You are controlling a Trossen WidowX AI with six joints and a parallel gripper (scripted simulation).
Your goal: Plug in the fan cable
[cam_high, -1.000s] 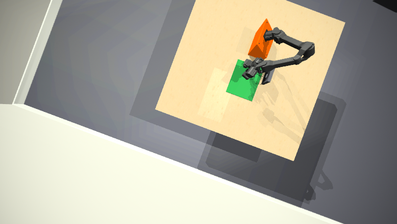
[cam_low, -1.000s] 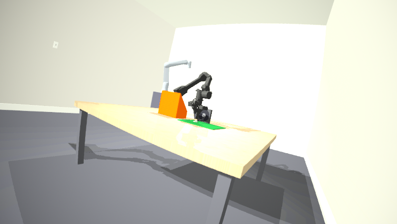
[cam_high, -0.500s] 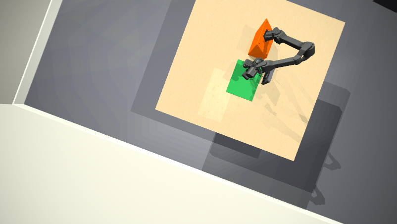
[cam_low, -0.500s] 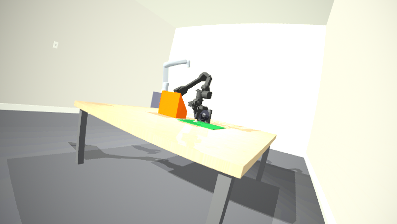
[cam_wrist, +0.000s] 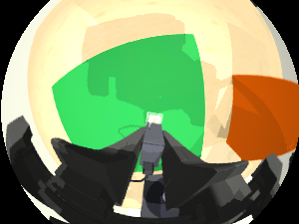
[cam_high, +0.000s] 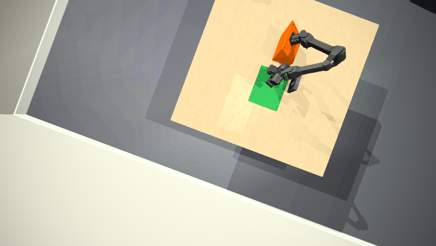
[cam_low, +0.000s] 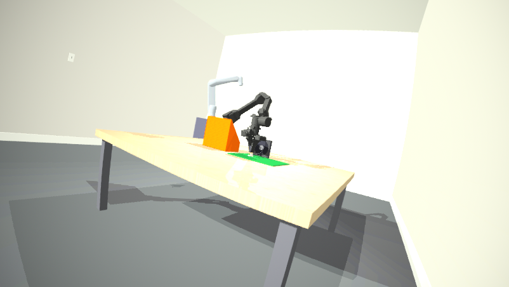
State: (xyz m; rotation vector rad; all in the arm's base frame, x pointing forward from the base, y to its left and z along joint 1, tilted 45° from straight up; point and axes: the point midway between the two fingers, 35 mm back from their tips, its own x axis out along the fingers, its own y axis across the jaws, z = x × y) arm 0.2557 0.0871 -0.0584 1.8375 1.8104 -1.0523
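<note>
My gripper tip is now 10 mm to the right of the dark fan cable plug and 10 mm below it. Round my gripper tip: dark square fan 150 mm to the left, 20 mm behind, 20 mm above; green board 70 mm ahead, 50 mm below, 10 mm to the left.
</note>
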